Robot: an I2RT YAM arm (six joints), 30 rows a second.
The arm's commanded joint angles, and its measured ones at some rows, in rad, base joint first. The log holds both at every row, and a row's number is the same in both.
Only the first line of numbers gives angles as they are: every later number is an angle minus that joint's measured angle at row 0.
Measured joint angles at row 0:
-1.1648, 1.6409, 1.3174, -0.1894, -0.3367, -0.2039
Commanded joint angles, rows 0 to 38:
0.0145, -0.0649, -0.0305, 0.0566, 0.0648, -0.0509
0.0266, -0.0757, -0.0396, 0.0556, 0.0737, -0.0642
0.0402, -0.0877, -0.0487, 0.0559, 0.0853, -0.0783
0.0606, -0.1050, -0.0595, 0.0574, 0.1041, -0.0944
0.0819, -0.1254, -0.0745, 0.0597, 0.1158, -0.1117
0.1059, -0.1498, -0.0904, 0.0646, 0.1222, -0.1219
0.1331, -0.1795, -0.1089, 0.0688, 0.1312, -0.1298
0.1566, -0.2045, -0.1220, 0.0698, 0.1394, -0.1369
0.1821, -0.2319, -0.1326, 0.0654, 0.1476, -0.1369
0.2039, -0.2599, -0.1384, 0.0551, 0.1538, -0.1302
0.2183, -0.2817, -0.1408, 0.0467, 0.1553, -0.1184
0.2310, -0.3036, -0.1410, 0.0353, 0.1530, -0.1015
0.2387, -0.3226, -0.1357, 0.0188, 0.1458, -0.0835
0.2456, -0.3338, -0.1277, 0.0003, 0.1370, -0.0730
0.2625, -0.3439, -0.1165, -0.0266, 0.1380, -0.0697
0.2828, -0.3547, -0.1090, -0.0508, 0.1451, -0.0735
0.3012, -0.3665, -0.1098, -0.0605, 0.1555, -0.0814
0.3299, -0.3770, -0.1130, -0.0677, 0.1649, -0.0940
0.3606, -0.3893, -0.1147, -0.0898, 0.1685, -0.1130
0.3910, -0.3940, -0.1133, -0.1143, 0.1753, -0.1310
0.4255, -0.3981, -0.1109, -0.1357, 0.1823, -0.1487
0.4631, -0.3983, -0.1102, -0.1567, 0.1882, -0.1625
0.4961, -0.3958, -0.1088, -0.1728, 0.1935, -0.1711
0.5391, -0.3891, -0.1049, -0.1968, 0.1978, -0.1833
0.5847, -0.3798, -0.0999, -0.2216, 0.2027, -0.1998
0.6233, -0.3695, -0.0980, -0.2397, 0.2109, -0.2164
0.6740, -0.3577, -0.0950, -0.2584, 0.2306, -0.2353
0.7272, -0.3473, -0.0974, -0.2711, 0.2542, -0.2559
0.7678, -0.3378, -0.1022, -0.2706, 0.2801, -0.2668
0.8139, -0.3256, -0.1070, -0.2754, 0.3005, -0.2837
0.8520, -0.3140, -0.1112, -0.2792, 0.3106, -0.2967
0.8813, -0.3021, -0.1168, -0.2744, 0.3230, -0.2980
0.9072, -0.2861, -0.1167, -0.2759, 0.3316, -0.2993
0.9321, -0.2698, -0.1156, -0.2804, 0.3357, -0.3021
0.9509, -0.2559, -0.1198, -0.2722, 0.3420, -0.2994
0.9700, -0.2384, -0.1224, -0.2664, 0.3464, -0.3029
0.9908, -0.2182, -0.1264, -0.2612, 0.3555, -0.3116
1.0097, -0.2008, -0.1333, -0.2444, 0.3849, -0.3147
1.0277, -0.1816, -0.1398, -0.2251, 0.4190, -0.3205
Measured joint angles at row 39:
0.9926, -0.2193, -0.1224, -0.2335, 0.3377, -0.2815
